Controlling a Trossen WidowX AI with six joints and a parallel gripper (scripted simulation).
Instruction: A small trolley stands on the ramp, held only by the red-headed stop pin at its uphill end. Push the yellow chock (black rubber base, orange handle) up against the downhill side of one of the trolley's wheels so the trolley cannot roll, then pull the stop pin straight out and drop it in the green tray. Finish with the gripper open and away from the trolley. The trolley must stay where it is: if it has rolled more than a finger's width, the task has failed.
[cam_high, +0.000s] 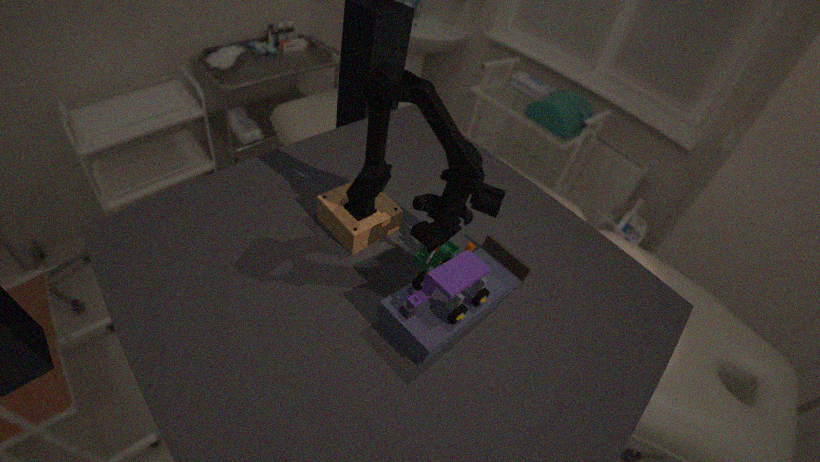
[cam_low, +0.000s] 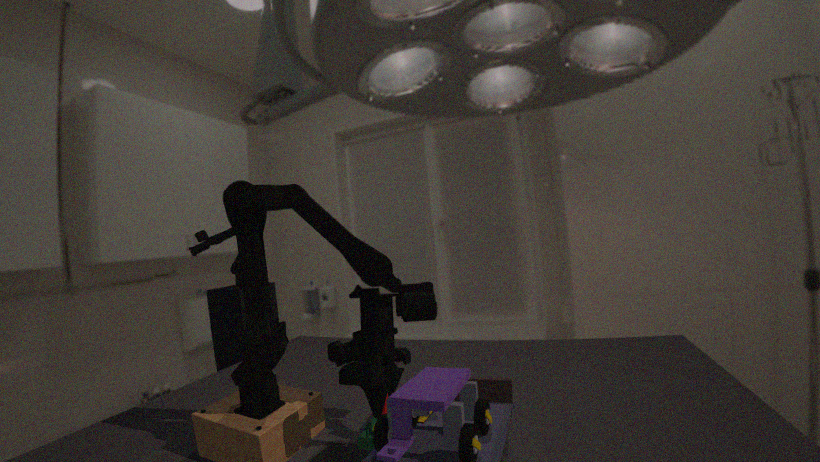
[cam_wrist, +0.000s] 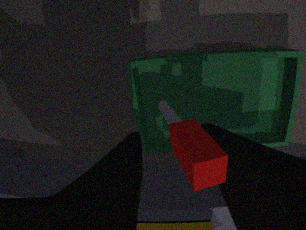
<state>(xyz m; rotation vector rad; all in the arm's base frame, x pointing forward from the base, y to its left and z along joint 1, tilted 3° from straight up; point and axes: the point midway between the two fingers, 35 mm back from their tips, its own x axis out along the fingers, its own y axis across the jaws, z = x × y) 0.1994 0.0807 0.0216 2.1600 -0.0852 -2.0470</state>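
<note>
Now: the red-headed stop pin right at my gripper tip. Round my gripper tip: yellow chock 8 cm ahead, 3 cm above; then green tray 3 cm to the left, 6 cm below; then ramp 13 cm ahead, 9 cm to the right, 1 cm below.
</note>
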